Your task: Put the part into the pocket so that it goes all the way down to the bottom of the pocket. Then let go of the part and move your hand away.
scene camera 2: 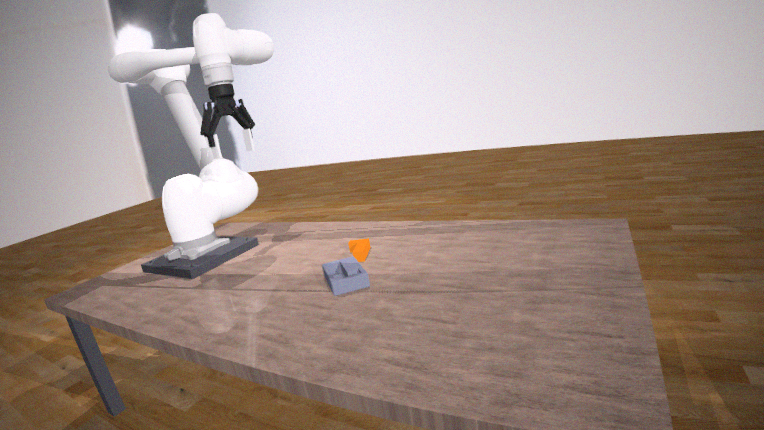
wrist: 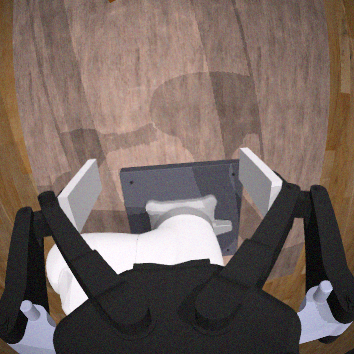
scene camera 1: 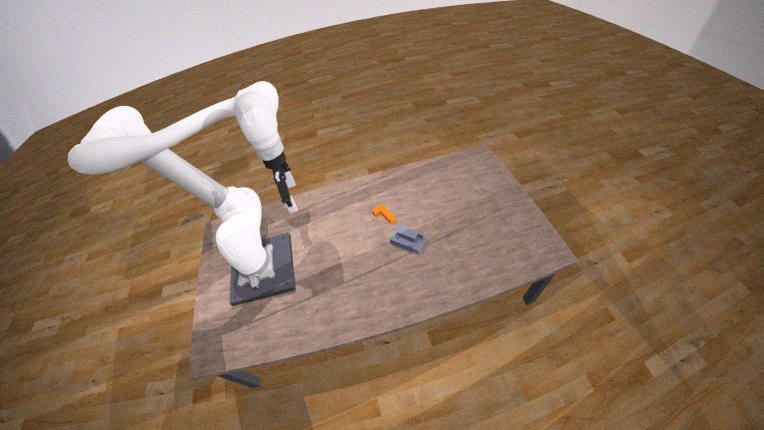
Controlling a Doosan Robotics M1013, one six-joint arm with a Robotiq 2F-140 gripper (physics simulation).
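Places are measured from the arm's base along level axes (x ahead, y left, z up), in millimetres.
Where they show: gripper, fingertip midpoint: (scene camera 2: 234, 154) (wrist: 168, 168) (scene camera 1: 292, 197); arm's base, origin of the base link: (scene camera 2: 197, 249) (wrist: 182, 225) (scene camera 1: 256, 265).
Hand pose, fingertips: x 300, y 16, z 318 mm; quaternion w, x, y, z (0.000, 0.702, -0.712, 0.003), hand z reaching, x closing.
Each offset is from my fingertips to the top centre of the thing. Level surfaces: height alone.
The orange L-shaped part @(dx +339, dy +68, dz -319 mm) (scene camera 1: 387, 214) (scene camera 2: 359, 249) lies on the table beside the grey-blue block, apart from it. A tiny orange sliver shows at the top edge of the wrist view. The block @(dx +403, dy -103, dz -313 mm) (scene camera 1: 405, 246) (scene camera 2: 350, 286) has the pocket in its top, with a raised piece inside, and no part in it. It does not show in the wrist view. My gripper (scene camera 1: 291, 193) (scene camera 2: 231, 144) (wrist: 168, 168) is open and empty. It hangs high above the table on the robot-base side, well away from the part and the block, with its pads wide apart.
The wooden table @(dz -349 mm) (scene camera 1: 481, 213) (scene camera 2: 481, 320) (wrist: 125, 75) carries the dark base plate (scene camera 1: 283, 256) (scene camera 2: 197, 266) (wrist: 137, 197) of my arm at one end. In the wrist view, the plate and the white arm base show below and between the fingers. Arm shadows fall across the table.
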